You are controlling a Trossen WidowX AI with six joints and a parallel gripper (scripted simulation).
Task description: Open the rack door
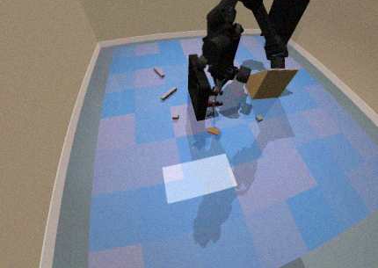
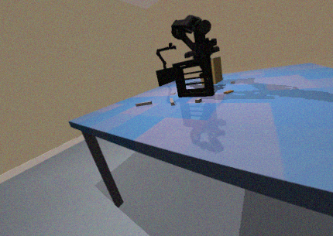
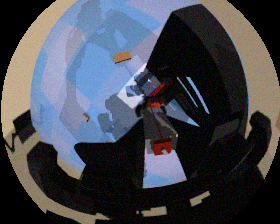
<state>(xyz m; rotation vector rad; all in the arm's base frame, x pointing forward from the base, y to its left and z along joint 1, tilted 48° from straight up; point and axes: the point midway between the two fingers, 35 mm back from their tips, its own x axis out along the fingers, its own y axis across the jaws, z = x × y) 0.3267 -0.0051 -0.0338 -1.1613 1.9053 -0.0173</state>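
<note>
My gripper tip is now 20 mm above the grey handle. Round my gripper tip: orange piece 50 mm ahead, 120 mm to the left, 130 mm below.
</note>
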